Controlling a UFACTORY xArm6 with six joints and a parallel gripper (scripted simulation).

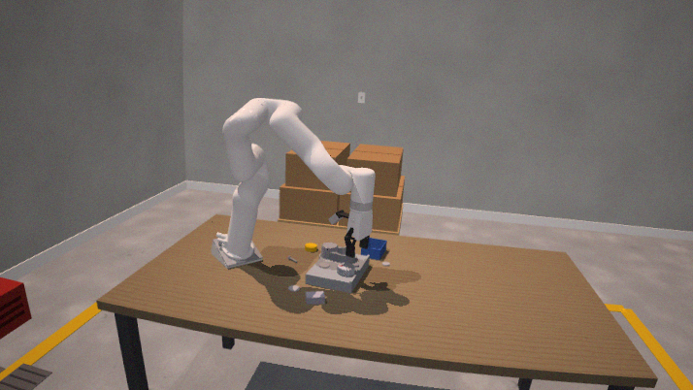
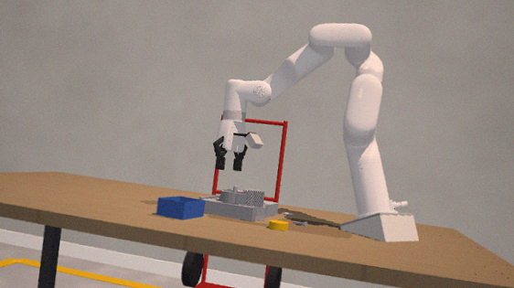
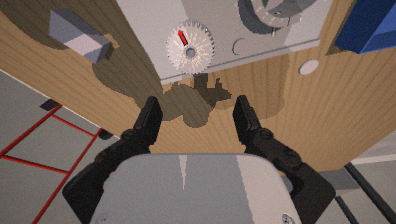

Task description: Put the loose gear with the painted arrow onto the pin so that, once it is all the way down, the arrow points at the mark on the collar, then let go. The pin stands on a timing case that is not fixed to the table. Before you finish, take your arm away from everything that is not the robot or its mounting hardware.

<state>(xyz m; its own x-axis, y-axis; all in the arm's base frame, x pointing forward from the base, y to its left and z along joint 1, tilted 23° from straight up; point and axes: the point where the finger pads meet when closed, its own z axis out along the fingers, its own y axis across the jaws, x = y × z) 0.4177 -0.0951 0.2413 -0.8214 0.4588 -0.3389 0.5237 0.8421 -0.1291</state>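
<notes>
Now: the toothed gear 3 cm behind my hand, 1 cm to the left of it and 8 cm below it. From my hand the other things lie so: small grey block: 14 cm behind, 13 cm to the right, 12 cm below; then blue bin: 9 cm ahead, 28 cm to the left, 12 cm below; then bolt: 24 cm behind, 18 cm to the left, 13 cm below.
</notes>
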